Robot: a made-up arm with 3 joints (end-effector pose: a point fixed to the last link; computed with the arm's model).
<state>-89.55 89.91 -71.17</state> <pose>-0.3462 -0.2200 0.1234 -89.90 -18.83 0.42</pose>
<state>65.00 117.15 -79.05</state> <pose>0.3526 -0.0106 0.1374 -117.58 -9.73 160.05</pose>
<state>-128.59 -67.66 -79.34</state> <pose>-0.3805 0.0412 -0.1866 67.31 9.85 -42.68</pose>
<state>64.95 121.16 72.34</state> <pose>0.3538 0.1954 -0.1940 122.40 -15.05 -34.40</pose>
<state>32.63 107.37 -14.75</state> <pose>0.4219 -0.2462 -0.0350 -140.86 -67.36 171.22</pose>
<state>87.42 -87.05 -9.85</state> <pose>0.4395 0.1192 0.0168 73.24 79.72 160.91</pose>
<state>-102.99 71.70 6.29</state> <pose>-0.4504 -0.0855 -0.1271 18.33 -70.68 -122.33</pose>
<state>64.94 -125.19 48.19</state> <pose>0.4022 0.1042 0.1645 -133.41 33.01 -52.33</pose>
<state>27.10 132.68 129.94</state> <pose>0.2939 0.0786 -0.0954 140.26 28.16 -33.32</pose>
